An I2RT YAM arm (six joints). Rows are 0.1 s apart.
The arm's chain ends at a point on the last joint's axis. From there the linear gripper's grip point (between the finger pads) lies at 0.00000 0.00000 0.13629 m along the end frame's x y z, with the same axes.
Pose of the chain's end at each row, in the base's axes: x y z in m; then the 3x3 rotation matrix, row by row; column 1 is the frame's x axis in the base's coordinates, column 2 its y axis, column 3 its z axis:
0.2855 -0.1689 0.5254; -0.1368 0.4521 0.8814; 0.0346 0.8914 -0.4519; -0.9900 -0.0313 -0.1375
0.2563 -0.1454 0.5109; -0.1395 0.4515 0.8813; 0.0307 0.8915 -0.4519; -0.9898 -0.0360 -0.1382
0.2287 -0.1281 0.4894; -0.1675 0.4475 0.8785; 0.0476 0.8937 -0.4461; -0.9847 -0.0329 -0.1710
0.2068 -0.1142 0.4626; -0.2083 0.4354 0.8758; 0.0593 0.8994 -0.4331; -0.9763 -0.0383 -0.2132
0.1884 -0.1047 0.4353; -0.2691 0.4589 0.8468; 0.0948 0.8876 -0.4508; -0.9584 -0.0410 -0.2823
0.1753 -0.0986 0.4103; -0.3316 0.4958 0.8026; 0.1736 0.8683 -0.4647; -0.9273 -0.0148 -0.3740
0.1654 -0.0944 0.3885; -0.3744 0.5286 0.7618; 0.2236 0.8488 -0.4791; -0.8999 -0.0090 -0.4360
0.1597 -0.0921 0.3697; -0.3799 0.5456 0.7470; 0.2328 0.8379 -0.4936; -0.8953 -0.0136 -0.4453
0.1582 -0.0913 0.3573; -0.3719 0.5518 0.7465; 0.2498 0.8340 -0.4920; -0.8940 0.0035 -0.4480
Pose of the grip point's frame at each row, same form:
0.4056 -0.2305 0.5067; -0.1368 0.4521 0.8814; 0.0346 0.8914 -0.4519; -0.9900 -0.0313 -0.1375
0.3764 -0.2070 0.4921; -0.1395 0.4515 0.8813; 0.0307 0.8915 -0.4519; -0.9898 -0.0360 -0.1382
0.3484 -0.1889 0.4661; -0.1675 0.4475 0.8785; 0.0476 0.8937 -0.4461; -0.9847 -0.0329 -0.1710
0.3262 -0.1732 0.4335; -0.2083 0.4354 0.8758; 0.0593 0.8994 -0.4331; -0.9763 -0.0383 -0.2132
0.3038 -0.1661 0.3968; -0.2691 0.4589 0.8468; 0.0948 0.8876 -0.4508; -0.9584 -0.0410 -0.2823
0.2847 -0.1619 0.3593; -0.3316 0.4958 0.8026; 0.1736 0.8683 -0.4647; -0.9273 -0.0148 -0.3740
0.2692 -0.1597 0.3291; -0.3744 0.5286 0.7618; 0.2236 0.8488 -0.4791; -0.8999 -0.0090 -0.4360
0.2615 -0.1594 0.3090; -0.3799 0.5456 0.7470; 0.2328 0.8379 -0.4936; -0.8953 -0.0136 -0.4453
0.2599 -0.1584 0.2962; -0.3719 0.5518 0.7465; 0.2498 0.8340 -0.4920; -0.8940 0.0035 -0.4480

